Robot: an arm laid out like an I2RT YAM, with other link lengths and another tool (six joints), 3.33 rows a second.
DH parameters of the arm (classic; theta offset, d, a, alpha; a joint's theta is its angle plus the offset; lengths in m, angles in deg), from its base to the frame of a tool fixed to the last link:
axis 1: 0 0.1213 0.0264 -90
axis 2: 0 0 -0.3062 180
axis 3: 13.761 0 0.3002 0
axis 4: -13.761 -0.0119 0.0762 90
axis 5: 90 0.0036 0 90
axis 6: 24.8 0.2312 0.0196 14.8
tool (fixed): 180 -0.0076 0 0
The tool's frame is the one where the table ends.
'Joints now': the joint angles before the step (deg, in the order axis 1, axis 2, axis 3, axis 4, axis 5, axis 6). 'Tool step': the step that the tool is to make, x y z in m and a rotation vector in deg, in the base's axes. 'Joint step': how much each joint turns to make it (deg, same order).
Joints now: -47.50, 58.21, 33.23, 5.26, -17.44, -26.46
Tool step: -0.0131, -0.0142, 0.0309, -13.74, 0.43, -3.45
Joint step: 0.97, -3.14, -3.16, 7.79, 6.90, -8.34
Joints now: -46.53, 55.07, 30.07, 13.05, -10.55, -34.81
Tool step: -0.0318, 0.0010, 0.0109, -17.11, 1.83, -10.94
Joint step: 7.53, -3.93, -10.66, 17.06, 19.96, -11.50
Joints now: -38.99, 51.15, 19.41, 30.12, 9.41, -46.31
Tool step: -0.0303, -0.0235, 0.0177, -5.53, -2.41, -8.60
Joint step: -1.72, 2.48, -1.95, 10.48, 6.82, -2.94
